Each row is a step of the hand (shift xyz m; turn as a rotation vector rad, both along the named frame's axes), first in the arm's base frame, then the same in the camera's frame.
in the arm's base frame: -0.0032 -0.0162 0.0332 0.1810 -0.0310 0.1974
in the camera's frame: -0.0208 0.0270 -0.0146 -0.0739 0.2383 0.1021
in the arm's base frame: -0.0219 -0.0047 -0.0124 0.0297 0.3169 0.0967
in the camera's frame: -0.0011 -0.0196 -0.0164 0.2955 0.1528 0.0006
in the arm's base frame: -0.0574 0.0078 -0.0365 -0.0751 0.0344 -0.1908
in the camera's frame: 0.0175 -0.0517 -0.0413 0.0684 -0.1963 -0.0048
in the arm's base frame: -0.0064 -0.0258 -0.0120 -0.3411 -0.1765 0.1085
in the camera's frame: -0.0231 -0.0176 -0.0024 -0.1651 -0.0429 -0.3608
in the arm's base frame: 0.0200 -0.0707 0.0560 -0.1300 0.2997 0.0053
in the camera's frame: -0.0797 0.0467 -0.0016 0.3042 0.0118 -0.1185
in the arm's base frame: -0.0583 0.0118 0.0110 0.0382 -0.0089 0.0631
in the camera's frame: 0.0143 -0.0073 -0.0583 -0.0212 0.0698 0.0142
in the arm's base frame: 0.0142 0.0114 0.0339 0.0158 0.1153 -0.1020
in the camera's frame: 0.0050 0.0381 0.0020 0.1280 -0.0700 0.0518
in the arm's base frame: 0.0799 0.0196 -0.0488 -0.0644 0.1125 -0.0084
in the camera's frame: 0.0208 -0.0153 0.0921 0.1169 -0.0104 -0.0556
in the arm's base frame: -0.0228 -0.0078 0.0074 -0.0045 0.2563 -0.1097
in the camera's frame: -0.0071 -0.0021 -0.0241 0.2696 -0.0602 0.0379
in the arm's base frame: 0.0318 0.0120 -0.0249 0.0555 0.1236 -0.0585
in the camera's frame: 0.0132 -0.0105 0.0386 0.1266 -0.0150 0.0744
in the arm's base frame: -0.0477 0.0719 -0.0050 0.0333 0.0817 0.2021
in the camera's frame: 0.0752 -0.0085 -0.0418 0.0474 0.2123 -0.0363
